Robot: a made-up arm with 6 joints.
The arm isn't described. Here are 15 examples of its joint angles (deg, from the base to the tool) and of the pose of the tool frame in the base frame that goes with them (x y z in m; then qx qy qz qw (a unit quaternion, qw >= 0)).
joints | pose
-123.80 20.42 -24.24 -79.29 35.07 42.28 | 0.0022 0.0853 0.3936 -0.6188 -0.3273 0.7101 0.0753
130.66 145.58 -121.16 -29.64 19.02 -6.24 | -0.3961 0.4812 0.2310 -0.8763 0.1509 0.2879 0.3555
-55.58 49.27 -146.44 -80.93 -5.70 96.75 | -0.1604 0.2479 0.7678 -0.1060 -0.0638 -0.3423 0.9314
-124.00 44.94 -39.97 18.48 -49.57 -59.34 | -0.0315 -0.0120 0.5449 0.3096 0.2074 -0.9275 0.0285
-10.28 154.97 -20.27 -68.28 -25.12 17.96 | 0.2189 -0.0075 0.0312 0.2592 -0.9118 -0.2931 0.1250
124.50 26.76 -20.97 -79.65 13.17 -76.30 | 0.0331 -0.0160 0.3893 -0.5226 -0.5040 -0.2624 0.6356
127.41 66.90 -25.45 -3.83 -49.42 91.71 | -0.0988 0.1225 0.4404 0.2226 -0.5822 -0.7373 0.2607
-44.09 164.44 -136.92 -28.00 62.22 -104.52 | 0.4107 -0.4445 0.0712 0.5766 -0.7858 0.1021 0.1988
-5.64 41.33 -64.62 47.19 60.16 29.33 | -0.0155 0.0531 0.5470 0.2458 0.7624 0.4831 0.3535
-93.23 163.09 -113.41 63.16 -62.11 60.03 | -0.0974 -0.5980 0.0769 0.6103 -0.3874 -0.2695 0.6362
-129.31 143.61 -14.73 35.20 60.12 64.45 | -0.0778 -0.1587 0.1543 -0.6101 0.3702 -0.4318 0.5516
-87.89 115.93 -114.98 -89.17 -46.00 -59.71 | 0.0757 -0.4832 0.5206 0.5626 -0.3921 0.7225 0.0877
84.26 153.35 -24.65 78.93 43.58 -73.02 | -0.0315 0.2324 0.0517 0.4664 -0.7396 -0.0072 0.4851
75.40 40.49 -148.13 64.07 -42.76 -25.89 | -0.0548 -0.4052 0.6837 0.4129 -0.2187 0.7730 0.4291
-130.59 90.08 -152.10 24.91 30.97 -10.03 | -0.1049 -0.1493 0.7971 0.3772 0.2326 -0.7468 0.4958
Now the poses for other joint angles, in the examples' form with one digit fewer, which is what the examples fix.
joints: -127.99 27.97 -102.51 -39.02 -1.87 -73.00
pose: 0.177 0.224 0.678 -0.001 -0.079 0.864 0.498
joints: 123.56 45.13 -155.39 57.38 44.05 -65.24
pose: 0.150 -0.311 0.719 -0.122 -0.283 0.767 0.563
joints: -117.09 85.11 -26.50 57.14 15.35 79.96
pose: -0.074 -0.185 0.318 0.790 -0.554 0.147 0.218
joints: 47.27 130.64 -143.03 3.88 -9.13 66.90
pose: 0.384 0.414 0.533 0.111 0.514 0.727 0.440
